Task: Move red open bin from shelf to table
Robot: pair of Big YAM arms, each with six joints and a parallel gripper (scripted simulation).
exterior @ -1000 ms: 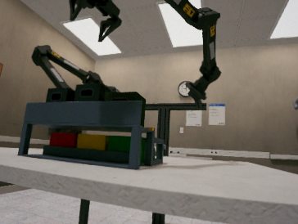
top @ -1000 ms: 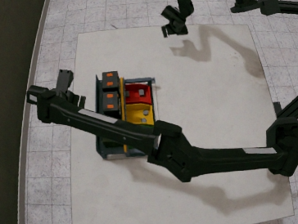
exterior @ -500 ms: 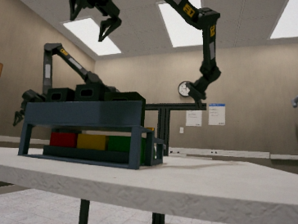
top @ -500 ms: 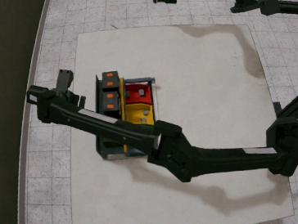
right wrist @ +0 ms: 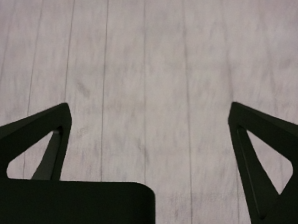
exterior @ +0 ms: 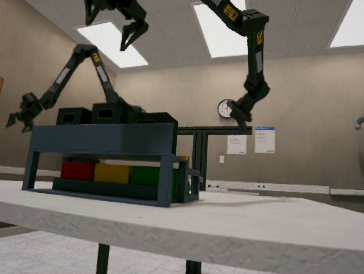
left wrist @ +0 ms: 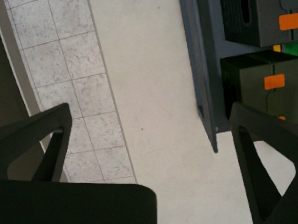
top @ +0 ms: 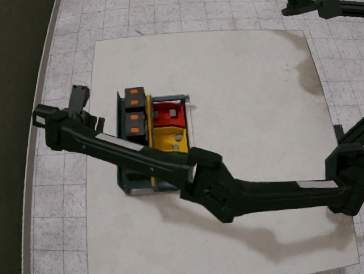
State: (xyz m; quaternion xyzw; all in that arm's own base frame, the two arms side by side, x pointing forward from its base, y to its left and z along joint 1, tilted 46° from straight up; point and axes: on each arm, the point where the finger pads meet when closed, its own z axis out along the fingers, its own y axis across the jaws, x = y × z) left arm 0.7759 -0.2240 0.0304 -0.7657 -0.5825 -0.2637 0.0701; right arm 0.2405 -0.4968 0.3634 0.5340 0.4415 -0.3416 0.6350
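Now: left hand 300 mm above the red bin, 230 mm past it and 170 mm to the left of it. Also, from my left hand: green bin: 300 mm below, 230 mm behind, 60 mm to the left; yellow bin: 300 mm below, 230 mm behind, 60 mm to the right.
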